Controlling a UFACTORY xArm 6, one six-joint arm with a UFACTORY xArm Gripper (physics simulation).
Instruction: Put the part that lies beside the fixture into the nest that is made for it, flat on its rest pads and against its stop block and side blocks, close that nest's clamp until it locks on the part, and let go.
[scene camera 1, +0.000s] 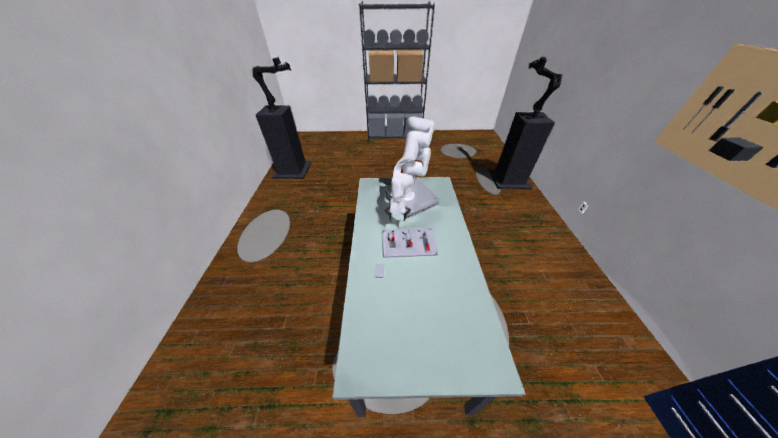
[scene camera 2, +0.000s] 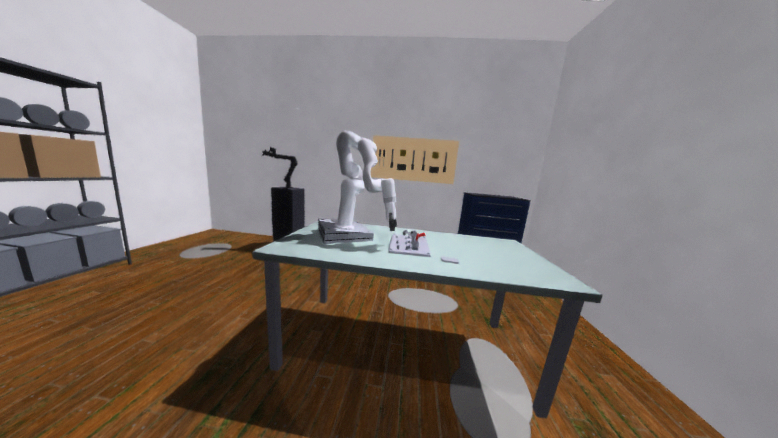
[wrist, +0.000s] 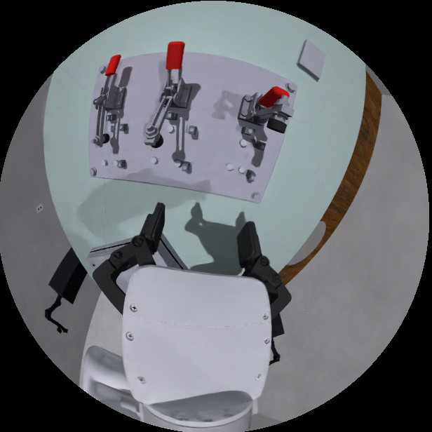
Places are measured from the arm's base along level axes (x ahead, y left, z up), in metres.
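Where they show: gripper, fingertip midpoint: (scene camera 1: 397, 220) (scene camera 2: 393, 228); arm's base, link origin: (scene camera 1: 406, 194) (scene camera 2: 344, 226).
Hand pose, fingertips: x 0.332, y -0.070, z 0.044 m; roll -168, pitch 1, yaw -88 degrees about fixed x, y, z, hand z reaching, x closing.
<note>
Each offset is from my fingertips to the top centre of the thing. Level surfaces: height alone.
The part, a flat light-grey rectangular plate {0.330 m ahead, 0.105 m right, 0.104 m down} (scene camera 1: 379, 270) (scene camera 2: 449, 260) (wrist: 312, 60), lies flat on the table beside the fixture {0.099 m ahead, 0.079 m left, 0.099 m down} (scene camera 1: 400, 252) (scene camera 2: 408, 252) (wrist: 210, 175). The fixture is a pale plate with three nests of pads and small blocks, each with a red-handled clamp. In the wrist view the right clamp (wrist: 273, 96), nearest the part, has its black-tipped arm raised. The middle clamp (wrist: 175, 55) and left clamp (wrist: 113, 65) have arms reaching over their nests; whether they are locked I cannot tell. My gripper (scene camera 1: 399, 216) (scene camera 2: 392, 224) (wrist: 204, 221) is open and empty, above the table on the robot-base side of the fixture.
The robot's base slab (scene camera 1: 427, 200) (scene camera 2: 348, 236) stands on the table {0.114 m down} (scene camera 1: 424, 326) (scene camera 2: 489, 261) behind the gripper. The upright clamps rise above the fixture plate. Dark pedestals (scene camera 1: 282, 141) (scene camera 1: 525, 149) with small black arms and a shelf rack (scene camera 1: 396, 6) stand away from the table.
</note>
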